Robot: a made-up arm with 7 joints. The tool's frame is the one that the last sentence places.
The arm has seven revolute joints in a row. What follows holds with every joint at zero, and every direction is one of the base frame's. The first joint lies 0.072 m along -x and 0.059 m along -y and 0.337 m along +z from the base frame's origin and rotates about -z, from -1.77 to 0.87 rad. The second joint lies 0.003 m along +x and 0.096 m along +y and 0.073 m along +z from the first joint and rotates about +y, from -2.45 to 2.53 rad. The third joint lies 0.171 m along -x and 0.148 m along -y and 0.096 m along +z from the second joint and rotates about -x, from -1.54 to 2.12 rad. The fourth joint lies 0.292 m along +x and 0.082 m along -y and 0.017 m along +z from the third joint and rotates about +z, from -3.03 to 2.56 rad. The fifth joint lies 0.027 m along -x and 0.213 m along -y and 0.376 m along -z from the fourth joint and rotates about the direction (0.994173, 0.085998, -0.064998), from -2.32 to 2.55 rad. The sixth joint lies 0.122 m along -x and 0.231 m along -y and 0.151 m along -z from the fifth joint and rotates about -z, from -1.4 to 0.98 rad. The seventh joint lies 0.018 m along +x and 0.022 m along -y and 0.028 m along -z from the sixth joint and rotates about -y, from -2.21 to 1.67 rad. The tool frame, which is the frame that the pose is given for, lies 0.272 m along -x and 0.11 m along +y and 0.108 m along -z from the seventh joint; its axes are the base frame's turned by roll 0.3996, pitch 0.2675 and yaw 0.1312 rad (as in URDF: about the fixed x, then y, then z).
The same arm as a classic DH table. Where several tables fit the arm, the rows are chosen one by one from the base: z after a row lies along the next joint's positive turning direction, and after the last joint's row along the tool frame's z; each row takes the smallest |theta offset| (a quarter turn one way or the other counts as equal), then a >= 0, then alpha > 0; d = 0 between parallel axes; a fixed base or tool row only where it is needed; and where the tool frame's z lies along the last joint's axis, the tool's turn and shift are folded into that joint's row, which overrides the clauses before.
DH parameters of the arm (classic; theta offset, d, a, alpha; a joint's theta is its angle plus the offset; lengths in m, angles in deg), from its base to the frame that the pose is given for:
base (fixed): 39.33 0 -0.0931 180
joint 1: 39.33 -0.41 0.003 90
joint 2: -90 -0.052 0.096 90
joint 3: -90 -0.121 0.082 -90
joint 4: 4.94 -0.3619 0.2099 -93.73
joint 5: 0 -0.1871 0.2196 -86.27
joint 6: -85.06 0.1882 0.018 -90
joint 7: -18.21 -0.017 -0.2246 -69.28
tool (fixed): 7.75 -0.2006 0 0
Joint limits (deg, base to tool): -101.41..49.85 -140.37..144.96 -88.24..121.47 -173.61..146.68 -132.93..146.1 -80.21..56.15 -126.62..95.68

